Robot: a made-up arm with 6 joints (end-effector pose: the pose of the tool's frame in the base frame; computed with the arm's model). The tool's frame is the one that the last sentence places.
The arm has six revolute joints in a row. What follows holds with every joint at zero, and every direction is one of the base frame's. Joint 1 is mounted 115.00 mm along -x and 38.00 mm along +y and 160.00 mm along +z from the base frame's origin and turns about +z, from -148.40 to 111.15 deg. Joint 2 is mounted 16.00 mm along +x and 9.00 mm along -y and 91.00 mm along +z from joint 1 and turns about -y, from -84.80 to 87.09 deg. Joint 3 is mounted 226.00 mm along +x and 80.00 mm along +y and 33.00 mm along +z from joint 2 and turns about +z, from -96.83 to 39.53 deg. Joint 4 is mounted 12.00 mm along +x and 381.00 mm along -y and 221.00 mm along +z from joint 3 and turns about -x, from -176.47 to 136.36 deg. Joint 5 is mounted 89.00 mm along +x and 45.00 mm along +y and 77.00 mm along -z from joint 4 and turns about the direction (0.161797, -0.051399, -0.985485), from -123.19 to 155.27 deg. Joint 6 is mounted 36.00 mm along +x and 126.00 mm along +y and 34.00 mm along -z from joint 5 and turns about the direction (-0.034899, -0.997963, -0.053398), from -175.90 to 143.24 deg. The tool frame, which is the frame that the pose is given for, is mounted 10.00 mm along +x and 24.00 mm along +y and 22.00 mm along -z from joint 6; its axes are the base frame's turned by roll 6.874, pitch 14.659 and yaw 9.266 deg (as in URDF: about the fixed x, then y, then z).
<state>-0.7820 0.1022 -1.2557 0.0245 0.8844 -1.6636</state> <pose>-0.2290 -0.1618 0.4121 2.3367 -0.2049 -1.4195</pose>
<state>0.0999 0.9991 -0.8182 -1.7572 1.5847 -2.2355</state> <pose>-0.2271 -0.3050 0.5541 -1.2518 -0.6480 -2.3547</pose>
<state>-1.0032 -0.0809 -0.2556 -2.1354 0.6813 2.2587</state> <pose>-0.2087 -0.4943 0.6235 -0.3220 0.9272 2.9107</pose>
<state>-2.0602 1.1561 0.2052 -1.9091 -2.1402 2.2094</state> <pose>-0.2261 0.2765 0.5874 0.1732 2.0703 -2.2313</pose>
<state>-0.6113 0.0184 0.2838 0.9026 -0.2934 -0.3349</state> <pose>0.0934 -0.4237 0.2701 -0.7289 0.8909 -0.2019</pose>
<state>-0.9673 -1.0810 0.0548 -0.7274 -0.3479 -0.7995</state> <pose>0.0588 -0.3344 0.1088 1.7718 1.1577 -0.0638</pose>
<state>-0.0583 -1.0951 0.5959 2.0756 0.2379 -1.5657</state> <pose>0.3158 -0.3056 -0.2799 -1.6885 1.4423 -0.3986</pose>
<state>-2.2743 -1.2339 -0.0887 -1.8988 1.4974 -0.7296</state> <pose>-0.6068 -0.1618 -0.0779 -1.5108 0.9755 -0.0340</pose>
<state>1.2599 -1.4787 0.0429 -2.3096 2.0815 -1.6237</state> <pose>0.1913 0.2998 -0.1931 -1.2496 -0.6703 1.8585</pose>
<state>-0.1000 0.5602 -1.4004 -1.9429 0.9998 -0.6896</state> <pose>-0.3692 -0.1650 0.5614 2.6478 -0.8867 0.6560</pose>
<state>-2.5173 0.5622 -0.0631 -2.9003 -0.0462 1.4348</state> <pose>-0.4741 0.3749 0.7765 -0.3070 2.5699 0.3796</pose>
